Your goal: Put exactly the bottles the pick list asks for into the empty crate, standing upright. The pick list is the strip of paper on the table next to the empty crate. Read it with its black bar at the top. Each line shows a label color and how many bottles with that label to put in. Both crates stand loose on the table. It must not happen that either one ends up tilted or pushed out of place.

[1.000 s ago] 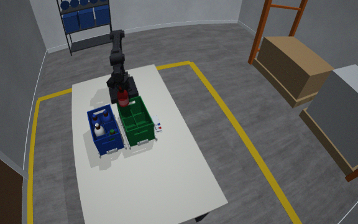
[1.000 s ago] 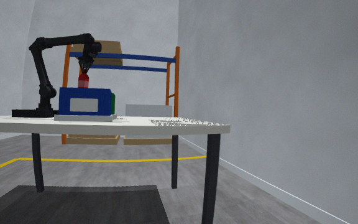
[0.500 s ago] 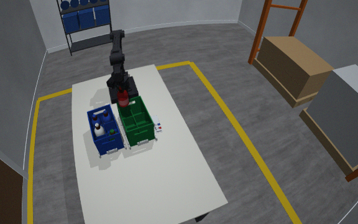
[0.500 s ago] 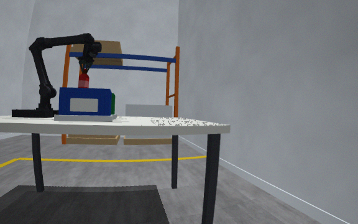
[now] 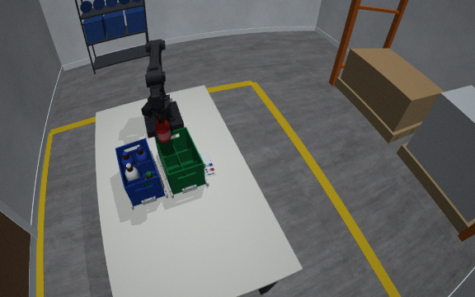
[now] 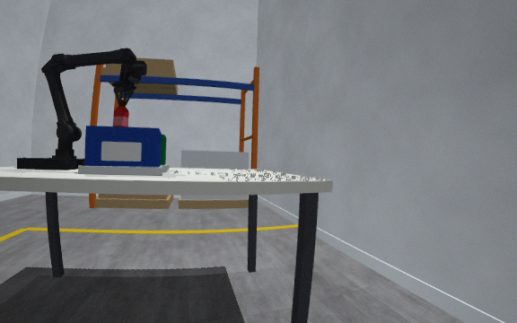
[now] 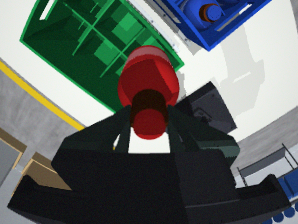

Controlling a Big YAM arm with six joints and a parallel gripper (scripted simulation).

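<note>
The red bottle is 6 cm below my hand. The rest, counted from my hand: blue crate (5 cm ahead, 19 cm to the right, 25 cm below); then green crate (9 cm ahead, 3 cm to the left, 25 cm below); then blue bottle (3 cm behind, 14 cm to the right, 24 cm below).
</note>
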